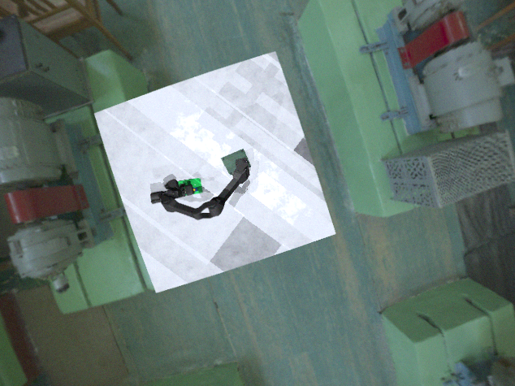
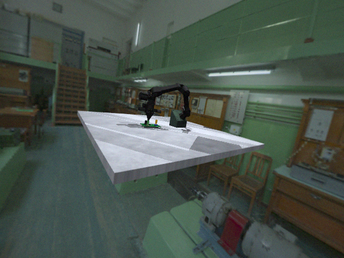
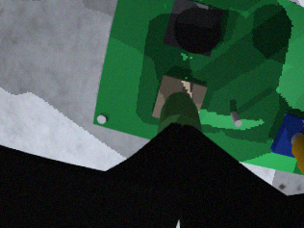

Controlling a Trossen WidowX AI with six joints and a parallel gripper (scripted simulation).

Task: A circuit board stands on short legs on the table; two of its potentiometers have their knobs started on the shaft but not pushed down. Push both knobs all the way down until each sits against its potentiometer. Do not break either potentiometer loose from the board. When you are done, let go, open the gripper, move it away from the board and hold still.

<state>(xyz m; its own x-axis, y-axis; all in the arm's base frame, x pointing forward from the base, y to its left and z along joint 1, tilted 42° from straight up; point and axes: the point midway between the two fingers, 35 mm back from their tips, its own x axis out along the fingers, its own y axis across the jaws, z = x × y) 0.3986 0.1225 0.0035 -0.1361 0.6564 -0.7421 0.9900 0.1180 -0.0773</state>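
The green knob lies 2 cm below my gripper tip.
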